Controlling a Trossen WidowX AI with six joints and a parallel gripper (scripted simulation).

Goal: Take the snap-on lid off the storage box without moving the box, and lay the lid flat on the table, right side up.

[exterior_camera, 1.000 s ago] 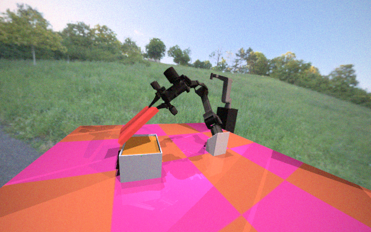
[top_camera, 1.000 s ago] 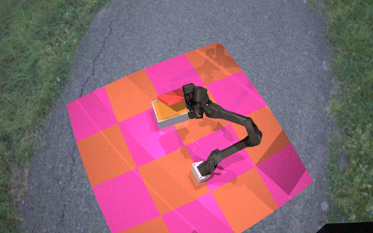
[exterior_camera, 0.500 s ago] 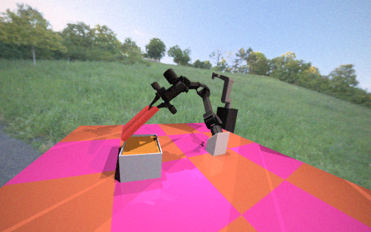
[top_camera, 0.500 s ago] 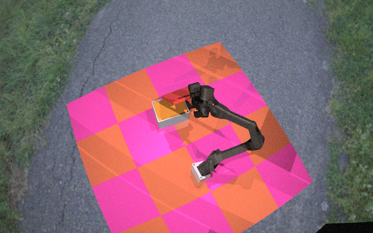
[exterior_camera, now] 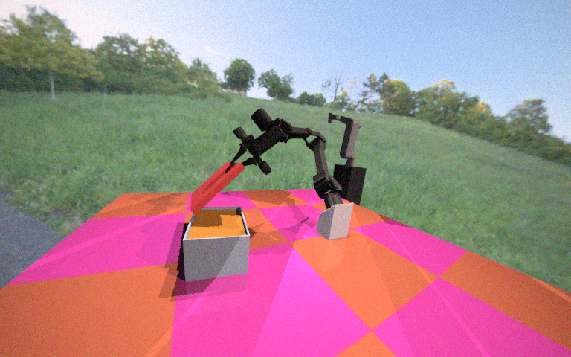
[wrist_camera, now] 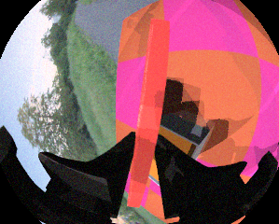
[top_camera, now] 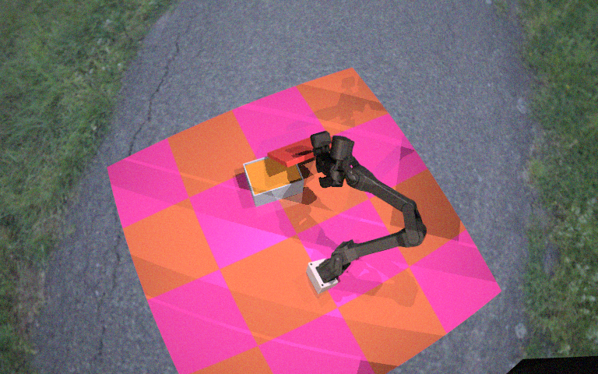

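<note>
Right now my gripper tip is 6 cm short of the snap-on lid, 1 cm to the right of it and 5 cm above it. From my gripper tip the other things lie so: grey storage box: 6 cm ahead, 14 cm to the left, 18 cm below.
</note>
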